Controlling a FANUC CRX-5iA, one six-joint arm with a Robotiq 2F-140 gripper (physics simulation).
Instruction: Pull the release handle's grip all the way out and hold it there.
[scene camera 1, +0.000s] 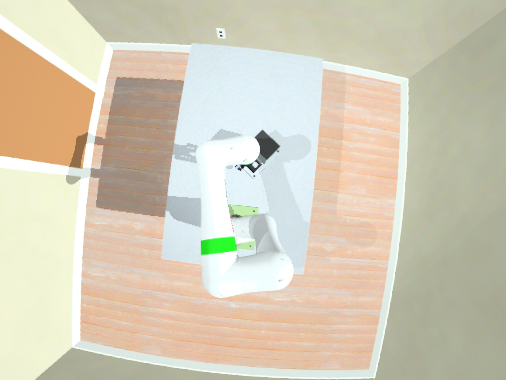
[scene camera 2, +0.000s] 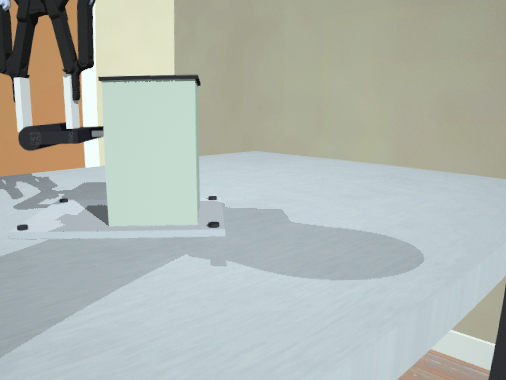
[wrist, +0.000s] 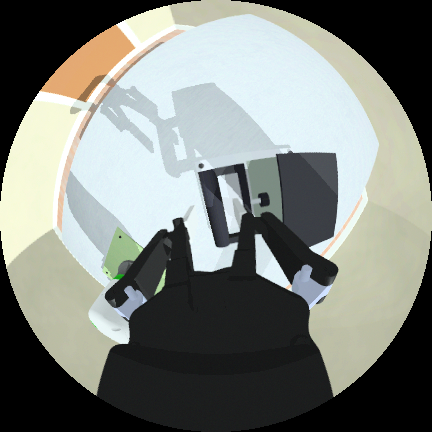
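The release handle (scene camera 2: 31, 138) (wrist: 215, 225) is a dark frame with a round grip bar, standing out from the side of a pale green housing (scene camera 2: 150, 155) with a dark top, which also shows in scene camera 1 (scene camera 1: 268, 142) and the wrist view (wrist: 310, 195). A short pale rod shows between handle and housing. My gripper (scene camera 2: 48, 129) (wrist: 214, 209) is partly open and points down above the handle, with nothing held. In scene camera 2 its two pale fingertips end at the handle's upper edge, one by the grip bar, one by the rear crossbar. Whether they touch it is hard to tell.
The housing stands on a pale base plate (scene camera 2: 42, 222) with dark bolts, on the light table (scene camera 1: 250, 90) (scene camera 2: 325, 325). The white arm (scene camera 1: 212, 200) hides part of the handle area in scene camera 1. Green plates (scene camera 1: 243, 210) (wrist: 119, 245) lie by the arm's base.
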